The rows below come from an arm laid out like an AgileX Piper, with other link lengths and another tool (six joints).
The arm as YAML. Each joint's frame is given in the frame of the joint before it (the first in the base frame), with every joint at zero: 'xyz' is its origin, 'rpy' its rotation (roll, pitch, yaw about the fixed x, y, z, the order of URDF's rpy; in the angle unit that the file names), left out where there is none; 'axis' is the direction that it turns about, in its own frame. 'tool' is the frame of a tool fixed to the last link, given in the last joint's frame.
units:
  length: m
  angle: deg
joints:
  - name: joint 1
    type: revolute
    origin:
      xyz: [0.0, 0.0, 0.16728]
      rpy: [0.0, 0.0, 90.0]
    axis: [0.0, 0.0, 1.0]
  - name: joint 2
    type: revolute
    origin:
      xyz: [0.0, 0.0, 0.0]
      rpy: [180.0, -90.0, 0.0]
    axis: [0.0, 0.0, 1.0]
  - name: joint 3
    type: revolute
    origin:
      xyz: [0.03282, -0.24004, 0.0]
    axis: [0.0, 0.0, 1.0]
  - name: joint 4
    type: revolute
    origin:
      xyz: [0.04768, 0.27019, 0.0]
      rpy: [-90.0, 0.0, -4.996]
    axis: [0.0, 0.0, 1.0]
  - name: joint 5
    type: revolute
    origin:
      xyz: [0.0, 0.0, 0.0]
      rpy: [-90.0, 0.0, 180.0]
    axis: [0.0, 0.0, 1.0]
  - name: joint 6
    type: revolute
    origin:
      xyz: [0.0, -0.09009, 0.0]
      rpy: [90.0, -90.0, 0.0]
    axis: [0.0, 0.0, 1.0]
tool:
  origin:
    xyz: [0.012, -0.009, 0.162]
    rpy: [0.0, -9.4, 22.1]
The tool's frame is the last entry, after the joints.
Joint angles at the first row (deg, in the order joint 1, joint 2, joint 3, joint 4, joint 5, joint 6):
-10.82, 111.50, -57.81, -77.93, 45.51, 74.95
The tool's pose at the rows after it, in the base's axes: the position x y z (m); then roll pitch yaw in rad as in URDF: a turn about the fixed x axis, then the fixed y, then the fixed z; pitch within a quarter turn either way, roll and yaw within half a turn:
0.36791 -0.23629 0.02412 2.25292 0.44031 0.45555
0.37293 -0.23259 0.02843 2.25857 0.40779 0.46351
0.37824 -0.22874 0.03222 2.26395 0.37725 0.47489
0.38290 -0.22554 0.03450 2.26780 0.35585 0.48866
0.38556 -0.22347 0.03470 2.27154 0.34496 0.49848
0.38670 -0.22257 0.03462 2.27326 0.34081 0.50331
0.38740 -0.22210 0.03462 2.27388 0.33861 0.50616
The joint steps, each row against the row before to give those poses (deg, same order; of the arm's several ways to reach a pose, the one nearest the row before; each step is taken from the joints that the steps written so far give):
0.01, -1.08, 0.00, 0.78, -1.06, -0.07
-0.01, -1.09, 0.00, 0.77, -1.23, -0.11
-0.01, -0.96, 0.00, 0.58, -1.33, -0.10
-0.01, -0.60, 0.01, 0.20, -1.19, -0.08
0.00, -0.17, 0.00, 0.05, -0.76, -0.01
-0.01, -0.05, 0.00, -0.01, -0.35, -0.01
0.00, -0.03, 0.00, -0.04, -0.19, 0.01

